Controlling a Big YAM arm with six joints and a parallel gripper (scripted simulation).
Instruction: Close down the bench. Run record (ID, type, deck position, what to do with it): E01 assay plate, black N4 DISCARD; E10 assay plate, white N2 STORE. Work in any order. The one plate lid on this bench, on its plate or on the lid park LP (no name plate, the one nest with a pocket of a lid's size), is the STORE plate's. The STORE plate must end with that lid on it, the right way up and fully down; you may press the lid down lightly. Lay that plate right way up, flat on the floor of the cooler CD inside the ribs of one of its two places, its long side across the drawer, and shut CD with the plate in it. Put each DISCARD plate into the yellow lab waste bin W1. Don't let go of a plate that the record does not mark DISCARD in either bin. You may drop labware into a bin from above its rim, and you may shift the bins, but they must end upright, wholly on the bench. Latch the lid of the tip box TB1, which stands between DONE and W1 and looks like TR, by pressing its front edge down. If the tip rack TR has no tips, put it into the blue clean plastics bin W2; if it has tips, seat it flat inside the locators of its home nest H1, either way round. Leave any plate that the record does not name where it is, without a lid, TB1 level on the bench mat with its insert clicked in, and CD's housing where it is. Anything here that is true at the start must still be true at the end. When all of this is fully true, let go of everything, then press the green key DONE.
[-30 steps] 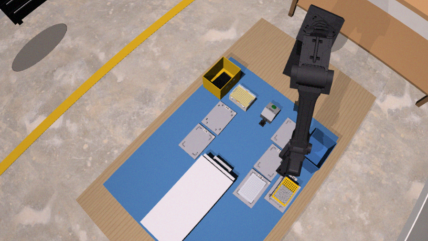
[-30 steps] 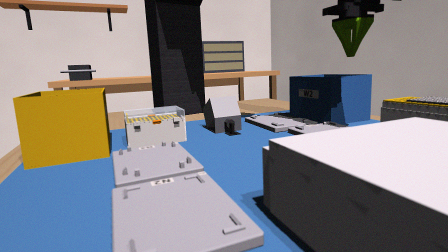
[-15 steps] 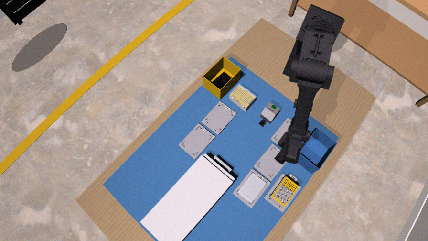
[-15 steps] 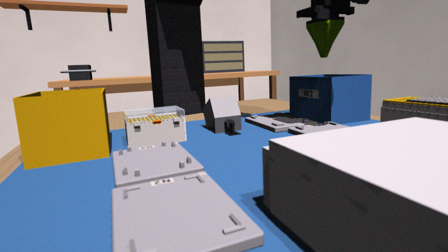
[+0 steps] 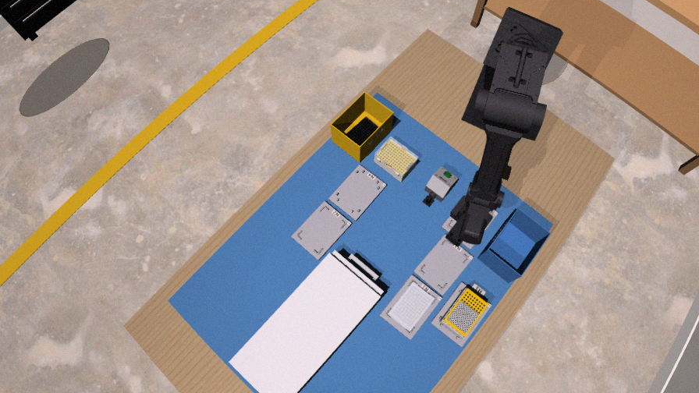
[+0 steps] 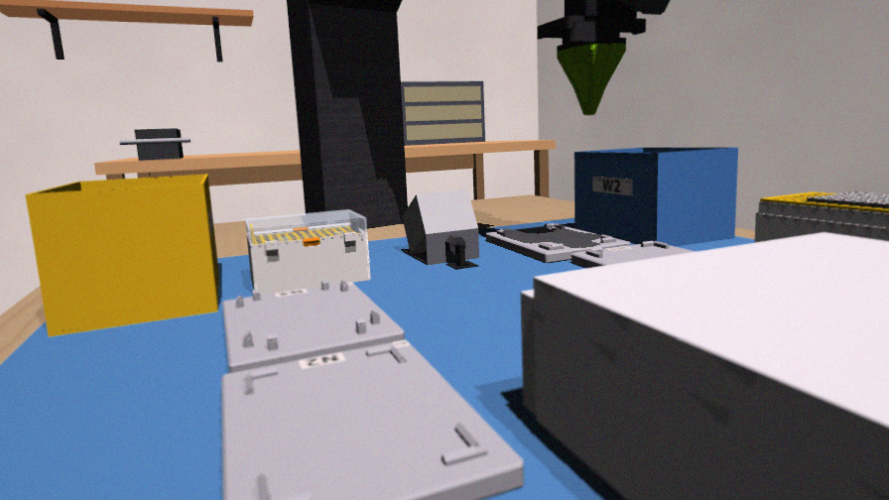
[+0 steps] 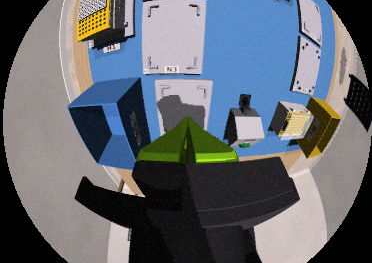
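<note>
Right now the done key housing is 90 mm behind my hand, 170 mm to the right of it and 120 mm below it. Also, from my hand: tip rack TR: 130 mm ahead, 200 mm to the left, 120 mm below; then lid park LP: 90 mm behind, 10 mm to the right, 170 mm below; then blue bin W2: 130 mm behind, 140 mm to the left, 140 mm below.
</note>
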